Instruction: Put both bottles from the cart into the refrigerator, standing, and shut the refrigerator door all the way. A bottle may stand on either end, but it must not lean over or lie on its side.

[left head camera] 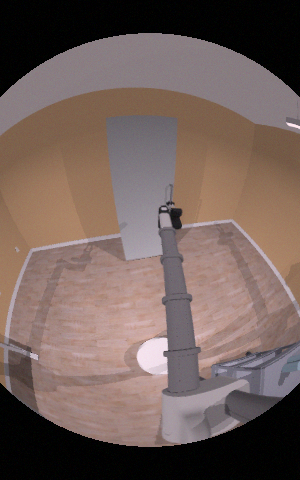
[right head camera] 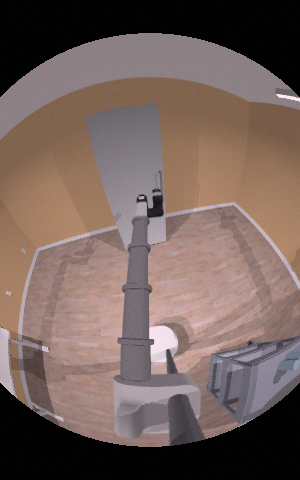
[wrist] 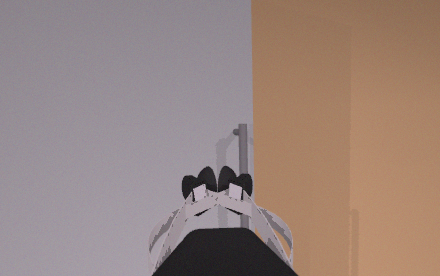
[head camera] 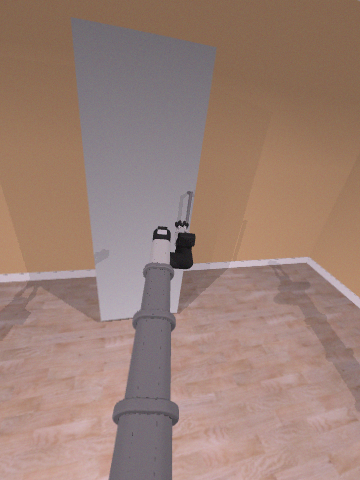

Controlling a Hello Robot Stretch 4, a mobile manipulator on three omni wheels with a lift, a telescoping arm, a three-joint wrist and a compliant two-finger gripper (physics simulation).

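Where they show: gripper, fingertip midpoint: (left head camera: 169,201) (right head camera: 155,189) (wrist: 217,181) (head camera: 181,222); robot's base, link origin: (left head camera: 157,354) (right head camera: 157,342).
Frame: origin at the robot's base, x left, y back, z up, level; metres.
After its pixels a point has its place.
The refrigerator (head camera: 140,125) {x 0.156, y -1.344, z 1.446 m} (left head camera: 142,160) {x 0.135, y -1.348, z 1.362 m} (right head camera: 130,150) {x 0.104, y -1.355, z 1.364 m} (wrist: 125,100) {x 0.107, y -1.354, z 1.182 m} is a tall, flat grey front against the tan wall, and its door looks closed. A thin grey vertical handle (head camera: 189,205) {x -0.148, y -1.345, z 1.043 m} (left head camera: 171,192) {x -0.153, y -1.344, z 1.034 m} (wrist: 243,145) {x -0.147, y -1.343, z 1.077 m} is near its right edge. My gripper (head camera: 182,224) {x -0.086, y -1.034, z 1.074 m} (left head camera: 170,203) {x -0.086, y -1.034, z 1.074 m} (right head camera: 157,190) {x -0.086, y -1.034, z 1.074 m} (wrist: 217,181) {x -0.086, y -1.034, z 1.074 m} is shut, with its fingertips close together and nothing seen between them. In the wrist view the handle passes behind the right fingertip. The grey cart (left head camera: 255,379) {x -0.518, y 0.283, z 0.793 m} (right head camera: 265,395) is at the lower right. A pale teal object (right head camera: 292,364) on it shows in part; I cannot tell whether it is a bottle.
My telescoping arm (head camera: 150,360) {x 0.001, y -0.297, z 1.187 m} (left head camera: 180,325) {x 0.002, y -0.151, z 1.190 m} (right head camera: 135,315) {x -0.004, y -0.149, z 1.190 m} reaches toward the refrigerator over the wooden floor (head camera: 260,375) {x -0.780, y -0.925, z -0.028 m}. A white round shape (left head camera: 152,356) {x 0.057, y 0.004, z 0.187 m} (right head camera: 165,344) {x -0.083, y 0.011, z 0.187 m} is low beside the arm. A thin light bar (left head camera: 22,351) (right head camera: 32,345) is at the lower left. Walls meet at the right.
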